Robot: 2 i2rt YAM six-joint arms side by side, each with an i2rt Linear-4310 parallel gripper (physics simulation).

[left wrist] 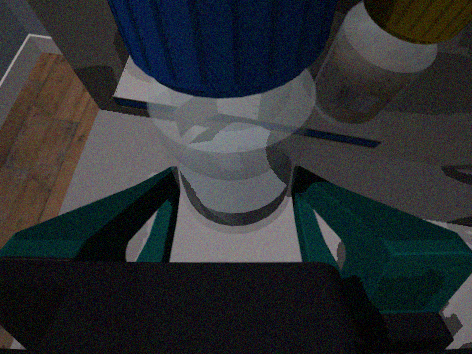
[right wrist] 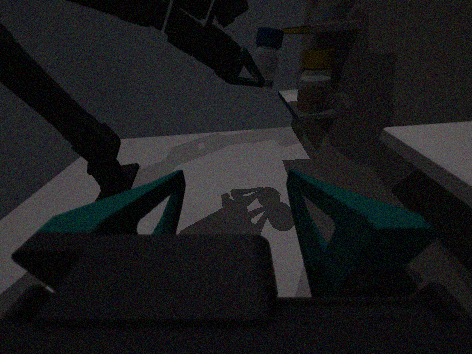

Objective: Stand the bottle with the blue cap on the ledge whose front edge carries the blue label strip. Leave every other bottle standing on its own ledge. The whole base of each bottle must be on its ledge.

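Frame: origin at the left arm's base, x right, y ahead, z up, level; centimetres.
Seen in the pictures: left gripper, fingertip midpoint: (left wrist: 235, 177) (right wrist: 260, 82); right gripper, fingertip midpoint: (right wrist: 235, 176); left arm's base at its link origin: (right wrist: 118, 188).
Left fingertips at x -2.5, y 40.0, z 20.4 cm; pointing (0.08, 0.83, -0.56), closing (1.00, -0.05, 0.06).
Pixels of each thing's top centre, then the offset from my left fingertips to it. "spot": a spot on its surface instead. Level surfaces: height alone.
- bottle with the blue cap, top centre: (right wrist: 266, 26) dx -0.4, dy +1.3, dz +9.9 cm
- ledge at a spot on its surface: (left wrist: 131, 82) spot: dx -7.0, dy +9.4, dz -4.5 cm
- blue label strip at a spot on its surface: (left wrist: 345, 137) spot: dx +8.7, dy +4.7, dz -4.9 cm
- bottle with a yellow cap, top centre: (right wrist: 320, 49) dx +9.2, dy +7.9, dz +6.0 cm
- pale table top at its surface level: dz -20.4 cm
- pale slab at a spot on its surface: (right wrist: 440, 142) spot: dx +36.1, dy +1.0, dz +2.5 cm
My left gripper (left wrist: 235, 177) (right wrist: 260, 82) is shut on the bottle with the blue cap (left wrist: 225, 45) (right wrist: 269, 38), which is clear, whitish and roughly upright. Behind it in the left wrist view is the ledge (left wrist: 131, 82) (right wrist: 287, 94) with the blue label strip (left wrist: 345, 137). In the right wrist view the held bottle is left of this ledge, its base slightly higher than the ledge top and apart from it. A bottle with a yellow cap (left wrist: 370, 75) (right wrist: 315, 85) stands at the ledge's right part. My right gripper (right wrist: 235, 176) is open and empty, far from the bottles.
A higher ledge with a yellow strip (right wrist: 297, 30) is above the yellow-capped bottle. A pale table top (right wrist: 200, 155) lies below, with arm shadows on it. A pale slab (right wrist: 440, 142) is at the right, and a dark arm part (right wrist: 97, 135) at the left. Wooden floor (left wrist: 37, 135) shows at the left.
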